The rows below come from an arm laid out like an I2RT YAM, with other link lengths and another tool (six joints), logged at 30 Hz.
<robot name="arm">
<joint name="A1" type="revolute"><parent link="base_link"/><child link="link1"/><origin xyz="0 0 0.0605" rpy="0 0 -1.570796"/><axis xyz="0 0 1"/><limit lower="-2.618" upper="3.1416"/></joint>
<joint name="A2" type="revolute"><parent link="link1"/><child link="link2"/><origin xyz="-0.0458 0.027 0.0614" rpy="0 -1.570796 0"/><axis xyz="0 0 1"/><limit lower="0" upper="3.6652"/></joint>
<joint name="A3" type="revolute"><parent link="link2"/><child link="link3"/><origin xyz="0 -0.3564 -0.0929" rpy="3.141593 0 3.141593"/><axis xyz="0 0 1"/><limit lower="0" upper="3.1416"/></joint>
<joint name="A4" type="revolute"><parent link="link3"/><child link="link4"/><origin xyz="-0.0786 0.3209 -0.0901" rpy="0 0 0"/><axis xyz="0 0 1"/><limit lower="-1.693" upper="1.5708"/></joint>
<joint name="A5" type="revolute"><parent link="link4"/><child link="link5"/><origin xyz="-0.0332 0.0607 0.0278" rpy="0 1.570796 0"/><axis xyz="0 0 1"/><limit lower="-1.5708" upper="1.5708"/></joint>
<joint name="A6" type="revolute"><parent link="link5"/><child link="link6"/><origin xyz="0 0.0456 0.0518" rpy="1.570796 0 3.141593"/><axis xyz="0 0 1"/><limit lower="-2.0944" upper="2.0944"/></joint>
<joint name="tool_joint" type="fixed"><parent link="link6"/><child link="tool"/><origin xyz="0.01 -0.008 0.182" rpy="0 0.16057 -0.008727"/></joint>
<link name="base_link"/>
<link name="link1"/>
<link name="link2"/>
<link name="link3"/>
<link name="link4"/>
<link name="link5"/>
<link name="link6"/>
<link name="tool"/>
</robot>
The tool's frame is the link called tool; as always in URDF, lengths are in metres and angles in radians.
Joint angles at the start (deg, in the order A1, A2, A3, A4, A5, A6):
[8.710, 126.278, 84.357, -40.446, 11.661, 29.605]
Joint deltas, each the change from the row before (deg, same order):
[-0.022, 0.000, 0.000, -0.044, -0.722, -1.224]
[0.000, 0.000, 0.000, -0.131, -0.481, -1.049]
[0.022, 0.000, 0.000, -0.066, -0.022, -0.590]
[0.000, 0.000, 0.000, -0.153, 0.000, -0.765]
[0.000, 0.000, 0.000, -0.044, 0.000, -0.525]
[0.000, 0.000, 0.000, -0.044, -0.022, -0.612]
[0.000, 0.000, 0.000, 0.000, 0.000, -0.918]
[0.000, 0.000, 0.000, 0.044, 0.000, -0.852]
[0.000, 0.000, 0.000, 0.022, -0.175, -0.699]
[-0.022, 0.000, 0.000, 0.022, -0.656, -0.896]
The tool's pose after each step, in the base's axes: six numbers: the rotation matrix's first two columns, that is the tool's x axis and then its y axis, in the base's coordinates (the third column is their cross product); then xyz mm. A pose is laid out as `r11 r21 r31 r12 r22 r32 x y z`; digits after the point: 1 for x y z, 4 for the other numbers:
-0.3696 -0.8924 0.2588 -0.9239 0.3233 -0.2047 550.0 43.2 -28.2
-0.3510 -0.9005 0.2566 -0.9312 0.3067 -0.1971 549.4 45.0 -28.6
-0.3408 -0.9038 0.2588 -0.9349 0.2967 -0.1948 549.1 45.3 -28.7
-0.3277 -0.9075 0.2626 -0.9396 0.2840 -0.1910 548.5 45.3 -28.7
-0.3190 -0.9100 0.2647 -0.9425 0.2753 -0.1894 548.4 45.3 -28.7
-0.3088 -0.9130 0.2667 -0.9458 0.2652 -0.1873 548.3 45.4 -28.7
-0.2938 -0.9170 0.2696 -0.9503 0.2499 -0.1855 548.5 45.5 -28.7
-0.2800 -0.9206 0.2720 -0.9542 0.2357 -0.1845 548.9 45.6 -28.7
-0.2681 -0.9243 0.2714 -0.9573 0.2242 -0.1823 549.1 46.3 -28.8
-0.2520 -0.9310 0.2641 -0.9616 0.2101 -0.1768 549.1 48.7 -29.4

